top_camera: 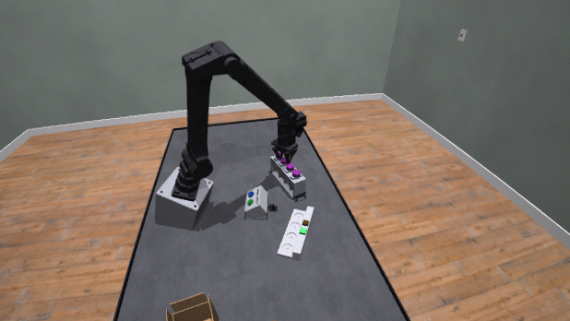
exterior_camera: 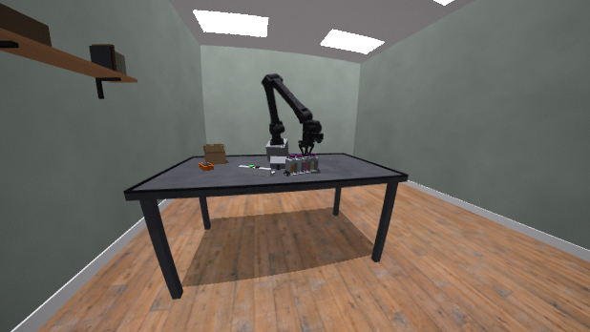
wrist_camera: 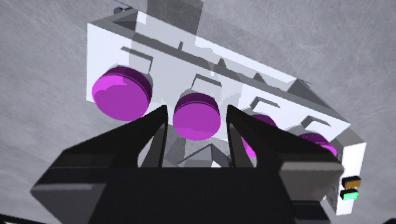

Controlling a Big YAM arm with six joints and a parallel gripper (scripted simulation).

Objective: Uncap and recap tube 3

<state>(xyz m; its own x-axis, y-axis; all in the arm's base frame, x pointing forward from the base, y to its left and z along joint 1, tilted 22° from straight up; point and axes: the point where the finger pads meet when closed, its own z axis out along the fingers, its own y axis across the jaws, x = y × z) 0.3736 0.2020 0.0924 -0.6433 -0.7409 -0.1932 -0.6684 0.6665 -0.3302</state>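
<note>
Right now my hand is 5 cm to the left of the cap and 2 cm short of it. From my hand the other things lie so: blue key (16 cm to the right, 15 cm behind, 5 cm below); key housing (18 cm to the right, 14 cm behind, 6 cm below); green key (20 cm to the right, 15 cm behind, 5 cm below).
</note>
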